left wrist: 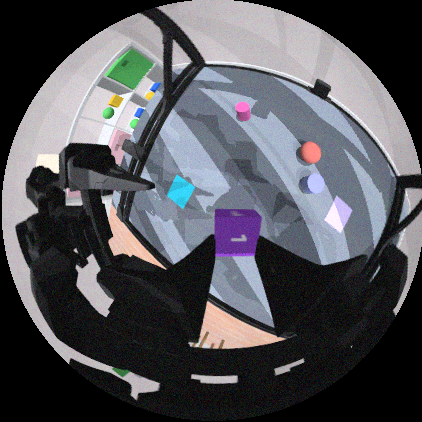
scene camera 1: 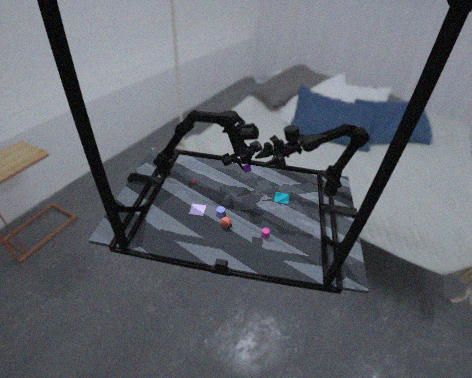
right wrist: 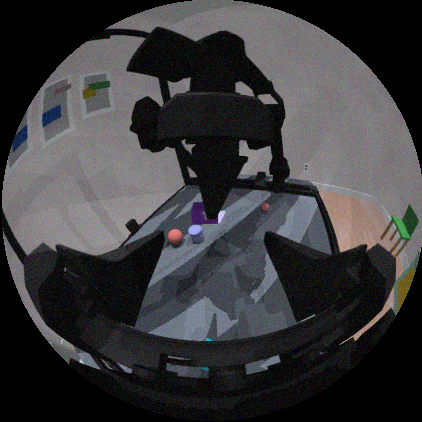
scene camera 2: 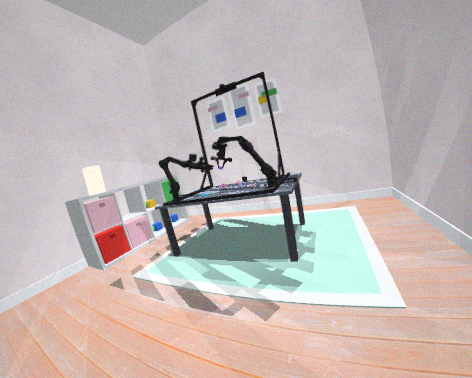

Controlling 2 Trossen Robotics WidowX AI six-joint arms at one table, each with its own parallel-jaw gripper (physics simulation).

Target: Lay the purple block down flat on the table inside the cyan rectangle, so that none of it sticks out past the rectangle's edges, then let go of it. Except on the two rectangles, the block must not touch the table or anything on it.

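Places are measured from the left arm's base along level axes (x left, y back, z up), in metres.
Pixels of known places: left gripper, fingertip midpoint: [left wrist: 233, 238] [scene camera 1: 246, 168] [right wrist: 210, 213] [scene camera 2: 220, 168]; right gripper, fingertip midpoint: [left wrist: 160, 239] [scene camera 1: 258, 162] [right wrist: 214, 236] [scene camera 2: 213, 167]; left arm's base, origin of the base link: [scene camera 1: 163, 170] [right wrist: 277, 185] [scene camera 2: 273, 184]; right arm's base, origin of the base link: [scene camera 1: 330, 191] [scene camera 2: 176, 198].
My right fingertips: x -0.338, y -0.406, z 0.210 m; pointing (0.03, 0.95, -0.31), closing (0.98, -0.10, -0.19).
Observation:
For each thing: its top centre in the pictures, then the offset to it from my right fingertips. "pt": a spot on its surface instead.
- purple block, middle of its top: [left wrist: 230, 238] [right wrist: 201, 201] [scene camera 1: 247, 165] [scene camera 2: 220, 166] dx -0.009, dy +0.060, dz -0.002 m
- cyan rectangle, surface spot: [left wrist: 181, 191] [scene camera 1: 280, 197] pt dx -0.049, dy -0.133, dz -0.228 m
- lilac rectangle, surface spot: [left wrist: 338, 214] [scene camera 1: 197, 209] pt dx +0.003, dy +0.299, dz -0.228 m
- periwinkle cylinder, middle of its top: [left wrist: 315, 182] [right wrist: 194, 228] [scene camera 1: 220, 209] dx -0.066, dy +0.204, dz -0.188 m
- orange-red ball, middle of its top: [left wrist: 314, 148] [right wrist: 172, 231] [scene camera 1: 226, 218] dx -0.137, dy +0.204, dz -0.179 m
- pink cylinder, middle of its top: [left wrist: 241, 106] [scene camera 1: 265, 230] dx -0.253, dy +0.055, dz -0.188 m
- small red ball, middle of its top: [right wrist: 265, 203] [scene camera 1: 192, 178] dx +0.199, dy +0.271, dz -0.195 m
The purple block [scene camera 1: 247, 168] [scene camera 2: 220, 168] [left wrist: 237, 234] [right wrist: 198, 214] hangs well above the table, between the fingertips of my left gripper [left wrist: 233, 238], which is shut on it. One finger partly hides it in the right wrist view. The cyan rectangle [scene camera 1: 281, 198] [left wrist: 181, 191] lies bare on the table, to the right of the block in scene camera 1 and up and to the left of it in the left wrist view. My right gripper [right wrist: 214, 236] is open and empty, raised close beside the left one. In the right wrist view a sliver of cyan shows at its lower edge.
On the table are a lilac rectangle [scene camera 1: 197, 209] [left wrist: 338, 214], a periwinkle cylinder [scene camera 1: 220, 211] [left wrist: 313, 183] [right wrist: 195, 234], an orange-red ball [scene camera 1: 225, 222] [left wrist: 310, 152] [right wrist: 175, 236], a pink cylinder [scene camera 1: 265, 233] [left wrist: 242, 111] and a small red ball [scene camera 1: 193, 181] [right wrist: 265, 207]. A black frame surrounds the table.

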